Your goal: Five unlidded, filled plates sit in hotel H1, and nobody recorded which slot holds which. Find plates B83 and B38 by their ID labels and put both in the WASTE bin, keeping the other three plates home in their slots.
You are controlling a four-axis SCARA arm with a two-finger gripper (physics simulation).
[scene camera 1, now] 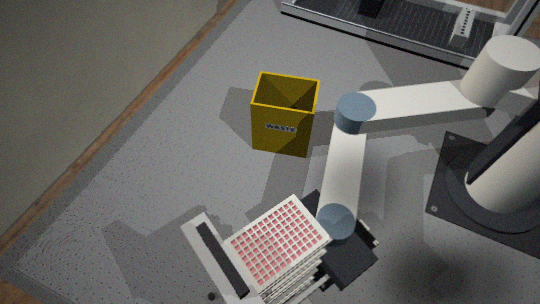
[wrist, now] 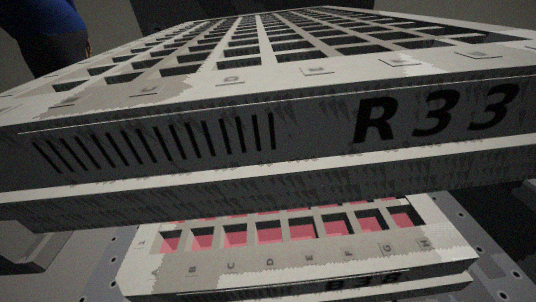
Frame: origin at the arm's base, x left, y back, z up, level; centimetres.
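Seen in the pictures: arm's base, origin of its link: (scene camera 1: 490, 191).
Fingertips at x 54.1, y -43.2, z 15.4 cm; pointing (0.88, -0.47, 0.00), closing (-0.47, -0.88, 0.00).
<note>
Pixels of each thing's top centre, then the offset from my fingertips to it. Level surfaces: height alone.
- Plate B38, centre of its top: (wrist: 271, 129) dx -2.1, dy +1.1, dz -0.8 cm
- Plate R33, centre of its top: (wrist: 259, 23) dx -2.1, dy +1.2, dz +3.4 cm
- top plate, centre of its top: (scene camera 1: 277, 239) dx -2.1, dy +1.2, dz +24.7 cm
- yellow WASTE bin, centre of its top: (scene camera 1: 286, 91) dx -44.3, dy -15.6, dz +5.8 cm
- dark tray with a raised rim, height of its surface: dz -13.9 cm
Plate B38 (wrist: 300, 250), with pink-filled wells, is low in the wrist view, its label partly shaded. Plate R33 (wrist: 310, 120) is above it and hides its rear. My gripper (scene camera 1: 330, 260) is at the right side of hotel H1 (scene camera 1: 222, 260) and is shut on plate B38; its fingertips are hidden behind plate R33 in the wrist view and by the stack in the scene view. The top plate (scene camera 1: 280, 245) of the stack shows pink wells; the labels there cannot be read. No B83 label shows. The yellow WASTE bin (scene camera 1: 287, 120) stands upright and open, its inside shaded.
The arm's forearm (scene camera 1: 342, 170) runs between the stack and the shoulder column at the right, passing right of the bin. A dark tray with a raised rim (scene camera 1: 350, 35) is at the top right. The wooden table edge (scene camera 1: 150, 92) runs along the left.
</note>
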